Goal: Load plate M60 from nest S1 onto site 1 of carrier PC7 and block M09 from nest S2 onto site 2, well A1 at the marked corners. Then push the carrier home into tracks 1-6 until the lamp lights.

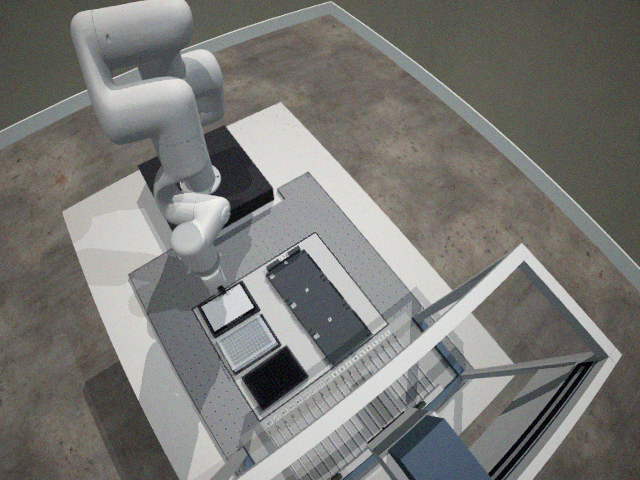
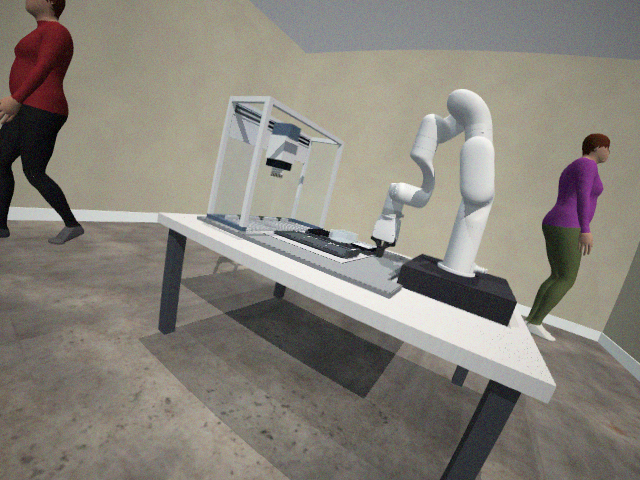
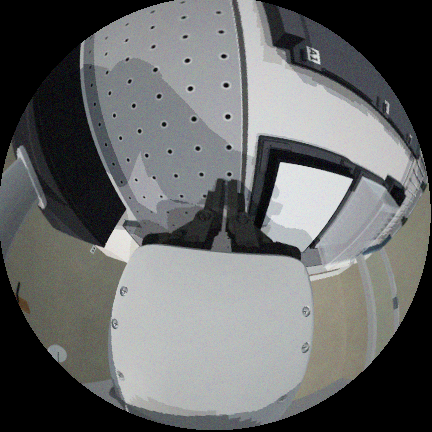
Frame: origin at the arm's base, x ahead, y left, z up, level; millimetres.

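Seen in the pictures: gripper, fingertip midpoint: (image 2: pixel 378 256) (image 3: pixel 225 190); arm's base, origin of the base link: (image 1: pixel 200 181) (image 2: pixel 455 270).
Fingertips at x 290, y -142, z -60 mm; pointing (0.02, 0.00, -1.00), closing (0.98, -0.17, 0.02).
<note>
Pixels of each thing's top centre, then the offset from my fingertips to it. "*": a spot on its surface instead. Level surfaces: height alone.
- flat white rectangle, surface spot: (image 3: pixel 309 200) (image 1: pixel 236 300) * dx +74, dy +5, dz +26 mm
- black rectangular piece, middle of its top: (image 3: pixel 384 219) (image 1: pixel 274 377) (image 2: pixel 322 231) dx +290, dy -45, dz +26 mm
- dark carrier, middle of its top: (image 1: pixel 317 301) (image 2: pixel 317 237) dx +219, dy +165, dz +30 mm
- blue-topped head, surface spot: (image 1: pixel 436 449) * dx +512, dy +52, dz +460 mm
- perforated grey plate, its level: dz +0 mm
My gripper (image 1: pixel 221 290) (image 2: pixel 379 251) (image 3: pixel 225 190) is shut and empty, fingers down, beside the arm-side edge of the nearest black-framed nest. A flat white rectangle (image 1: pixel 229 307) (image 3: pixel 309 200) fills that nest; I cannot tell whether it is a plate or the nest's floor. Next to it sits a pale, gridded, taller labware piece (image 1: pixel 248 342) (image 2: pixel 342 236) (image 3: pixel 356 215), then a black rectangular piece (image 1: pixel 273 377). The names M60, M09, S1 and S2 are not readable. The dark carrier (image 1: pixel 317 304) (image 2: pixel 314 242) (image 3: pixel 345 62) lies parallel to the row, with small white corner marks; one reads A1.
The slotted track deck (image 1: pixel 356 367) lies beyond the carrier's far end, under a framed enclosure (image 1: pixel 522 253) (image 2: pixel 257 155). A blue-topped head (image 1: pixel 436 449) (image 2: pixel 285 130) hangs inside. The perforated grey plate (image 1: pixel 361 248) (image 3: pixel 172 100) borders the work area. The lamp is not discernible.
</note>
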